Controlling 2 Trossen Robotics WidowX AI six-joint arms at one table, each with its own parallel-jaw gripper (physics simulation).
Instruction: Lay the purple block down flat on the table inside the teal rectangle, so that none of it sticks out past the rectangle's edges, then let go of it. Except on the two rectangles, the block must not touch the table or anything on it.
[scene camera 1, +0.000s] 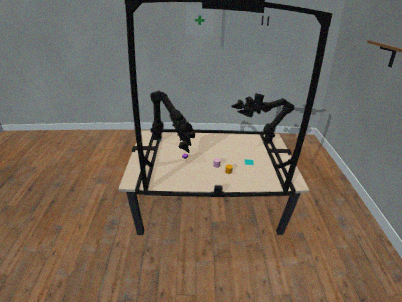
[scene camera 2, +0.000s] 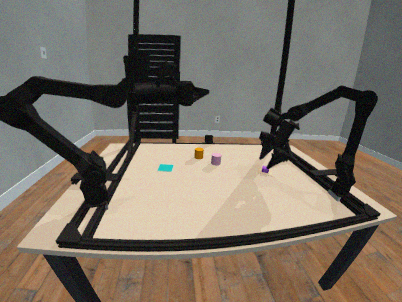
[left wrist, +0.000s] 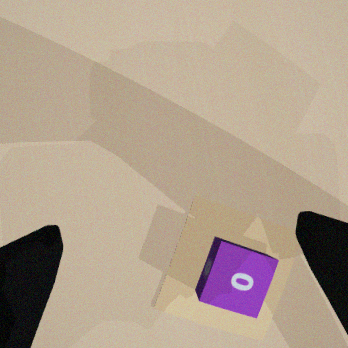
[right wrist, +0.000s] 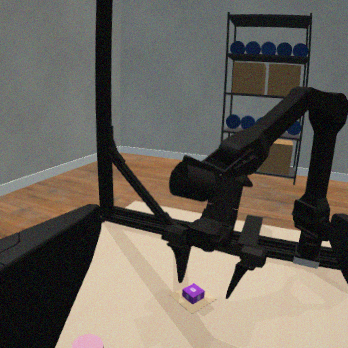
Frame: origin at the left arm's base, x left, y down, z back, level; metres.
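Seen in the pictures: left gripper, fingertip midpoint: (scene camera 1: 189, 149) (scene camera 2: 263, 163) (left wrist: 180, 231) (right wrist: 202, 289); right gripper, fingertip midpoint: (scene camera 1: 234, 108) (scene camera 2: 201, 90) (right wrist: 218, 221); left arm's base at its link origin: (scene camera 1: 157, 138) (scene camera 2: 339, 192) (right wrist: 306, 252); right arm's base at its link origin: (scene camera 1: 268, 141) (scene camera 2: 96, 200).
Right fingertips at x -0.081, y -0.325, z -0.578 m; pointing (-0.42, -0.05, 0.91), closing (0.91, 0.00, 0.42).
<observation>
Pixels of each thing's middle, then the offset from my right fingertips to it. "pt": a spot on its surface instead.
- purple block at the middle of its body: (left wrist: 234, 275) (right wrist: 192, 293) (scene camera 2: 265, 169) (scene camera 1: 185, 156) dx -0.128, dy +0.334, dz +0.322 m
- pale tan rectangle at a spot on its surface: (left wrist: 207, 224) (right wrist: 192, 306) pt dx -0.117, dy +0.343, dz +0.295 m
- teal rectangle at a spot on its surface: (scene camera 2: 165, 168) (scene camera 1: 248, 161) pt dx -0.124, dy +0.343, dz -0.135 m
- pink cylinder at the middle of its body: (scene camera 2: 216, 159) (scene camera 1: 216, 162) dx -0.198, dy +0.321, dz +0.095 m
- orange cylinder at the middle of its body: (scene camera 2: 198, 153) (scene camera 1: 228, 169) dx -0.260, dy +0.321, dz +0.014 m
- small black box at a spot on its surface: (scene camera 1: 218, 189) (scene camera 2: 208, 136) pt dx -0.487, dy +0.301, dz +0.079 m
The purple block (scene camera 1: 185, 156) (scene camera 2: 265, 169) (left wrist: 238, 277) (right wrist: 193, 293), marked with a white 0, lies on a pale tan rectangle (left wrist: 207, 224) (right wrist: 197, 307) on the table. My left gripper (scene camera 1: 186, 148) (scene camera 2: 264, 162) (left wrist: 180, 231) (right wrist: 202, 289) is open and empty. It points down just above the block, with one finger on each side and neither touching it. The teal rectangle (scene camera 1: 249, 162) (scene camera 2: 165, 168) lies flat on the other side of the table and has nothing on it. My right gripper (scene camera 1: 237, 108) (scene camera 2: 200, 91) is open and empty, held high above the table.
A pink cylinder (scene camera 1: 216, 162) (scene camera 2: 216, 159) (right wrist: 87, 341) and an orange cylinder (scene camera 1: 228, 169) (scene camera 2: 198, 153) stand between the block and the teal rectangle. A small black box (scene camera 1: 218, 189) (scene camera 2: 209, 138) sits on the table's edge rail. A black frame (scene camera 1: 131, 75) surrounds the table.
</observation>
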